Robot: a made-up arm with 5 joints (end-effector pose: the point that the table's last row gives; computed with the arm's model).
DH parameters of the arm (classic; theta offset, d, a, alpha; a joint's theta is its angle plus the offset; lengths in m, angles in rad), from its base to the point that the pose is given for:
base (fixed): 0 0 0.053 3.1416
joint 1: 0 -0.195 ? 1.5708
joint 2: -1.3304 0 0.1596 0
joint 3: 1.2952 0 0.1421 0
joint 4: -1.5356 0.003 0 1.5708
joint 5: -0.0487 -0.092 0 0
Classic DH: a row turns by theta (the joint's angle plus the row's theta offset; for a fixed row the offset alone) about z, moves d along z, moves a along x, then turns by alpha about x.
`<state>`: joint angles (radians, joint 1 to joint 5).
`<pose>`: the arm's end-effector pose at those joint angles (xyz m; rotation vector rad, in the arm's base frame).
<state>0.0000 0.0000 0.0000 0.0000 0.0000</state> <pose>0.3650 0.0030 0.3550 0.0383 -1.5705 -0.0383</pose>
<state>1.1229 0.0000 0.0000 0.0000 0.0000</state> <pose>0.1908 -0.2799 0.3550 -0.8424 -1.4147 -0.9103</pose>
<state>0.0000 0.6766 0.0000 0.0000 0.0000</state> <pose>0.4053 0.0030 0.1494 0.0218 -0.8940 -0.0454</pose>
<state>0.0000 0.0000 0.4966 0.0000 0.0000</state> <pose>0.3391 0.0030 0.2429 0.0262 -1.0740 -0.0439</pose>
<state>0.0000 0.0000 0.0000 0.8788 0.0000</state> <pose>0.3317 0.0030 0.2842 0.0169 -0.6919 -0.0467</pose>
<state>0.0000 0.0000 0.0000 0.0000 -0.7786</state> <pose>0.3650 0.0030 0.3550 0.6464 -1.4724 -0.6464</pose>
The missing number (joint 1, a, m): 0.04
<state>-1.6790 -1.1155 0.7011 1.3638 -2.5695</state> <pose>0.0393 0.0981 0.2842 0.5396 0.3519 -0.9079</pose>
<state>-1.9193 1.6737 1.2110 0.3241 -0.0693</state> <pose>0.0630 -0.0364 0.1065 -1.5558 0.9585 1.3390</pose>
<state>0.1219 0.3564 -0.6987 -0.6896 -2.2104</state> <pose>0.3601 -0.0346 0.4584 2.4993 -1.3725 -0.7312</pose>
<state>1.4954 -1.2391 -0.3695 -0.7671 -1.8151</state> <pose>0.0431 0.1706 0.4869 0.5156 -2.7672 1.1912</pose>
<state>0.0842 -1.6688 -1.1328 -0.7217 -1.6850</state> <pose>-0.2845 0.0315 0.2260 -0.9909 0.9158 -1.5742</pose>
